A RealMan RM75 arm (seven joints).
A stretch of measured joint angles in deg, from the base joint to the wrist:
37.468 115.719 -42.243 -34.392 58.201 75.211 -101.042
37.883 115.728 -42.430 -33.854 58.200 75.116 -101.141
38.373 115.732 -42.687 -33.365 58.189 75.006 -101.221
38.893 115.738 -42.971 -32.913 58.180 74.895 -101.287
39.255 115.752 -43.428 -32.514 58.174 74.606 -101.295
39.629 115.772 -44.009 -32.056 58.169 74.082 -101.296
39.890 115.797 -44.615 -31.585 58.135 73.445 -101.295
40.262 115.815 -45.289 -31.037 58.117 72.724 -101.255
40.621 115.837 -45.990 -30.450 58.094 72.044 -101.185
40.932 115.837 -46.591 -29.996 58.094 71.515 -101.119
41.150 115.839 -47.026 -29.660 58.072 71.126 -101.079
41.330 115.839 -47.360 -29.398 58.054 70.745 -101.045
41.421 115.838 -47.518 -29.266 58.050 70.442 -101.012
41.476 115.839 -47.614 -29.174 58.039 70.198 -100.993
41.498 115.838 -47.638 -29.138 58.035 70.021 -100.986
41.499 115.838 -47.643 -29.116 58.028 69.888 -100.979
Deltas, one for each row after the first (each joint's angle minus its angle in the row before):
0.415 0.009 -0.187 0.538 -0.001 -0.095 -0.099
0.490 0.004 -0.257 0.489 -0.011 -0.110 -0.080
0.520 0.006 -0.284 0.452 -0.009 -0.111 -0.066
0.362 0.014 -0.457 0.399 -0.006 -0.289 -0.008
0.374 0.020 -0.581 0.458 -0.005 -0.524 -0.001
0.261 0.025 -0.606 0.471 -0.034 -0.637 0.001
0.372 0.018 -0.674 0.548 -0.018 -0.721 0.040
0.359 0.022 -0.701 0.587 -0.023 -0.680 0.070
0.311 0.000 -0.601 0.454 0.000 -0.529 0.066
0.218 0.002 -0.435 0.336 -0.022 -0.389 0.040
0.180 0.000 -0.334 0.262 -0.018 -0.381 0.034
0.091 -0.001 -0.158 0.132 -0.004 -0.303 0.033
0.055 0.001 -0.096 0.092 -0.011 -0.244 0.019
0.022 -0.001 -0.024 0.036 -0.004 -0.177 0.007
0.001 0.000 -0.005 0.022 -0.007 -0.133 0.007

